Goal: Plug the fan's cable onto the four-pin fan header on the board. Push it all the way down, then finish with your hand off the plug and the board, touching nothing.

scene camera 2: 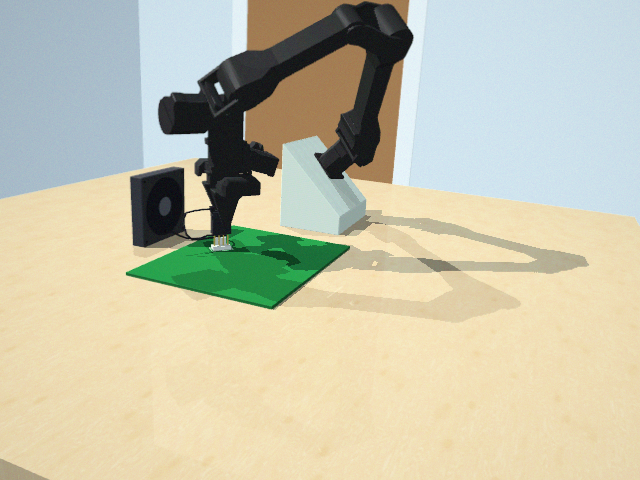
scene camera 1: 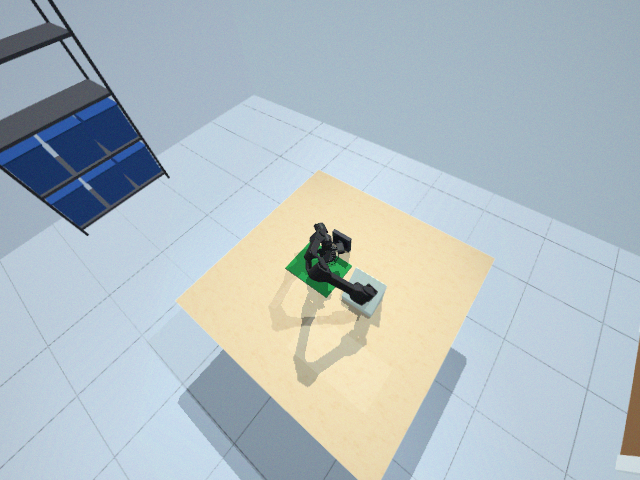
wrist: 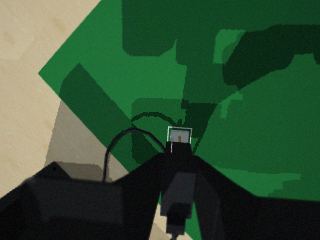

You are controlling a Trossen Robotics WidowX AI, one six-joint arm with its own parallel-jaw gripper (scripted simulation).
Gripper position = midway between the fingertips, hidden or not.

In view: my gripper [scene camera 2: 224, 226], a black fan plug [wrist: 179, 174], a black fan [scene camera 2: 157, 198] and a green board [scene camera 2: 264, 268].
My gripper is seen too in the wrist view [wrist: 177, 160]. The green board shows as well in scene camera 1 [scene camera 1: 297, 266] and in the wrist view [wrist: 238, 81].
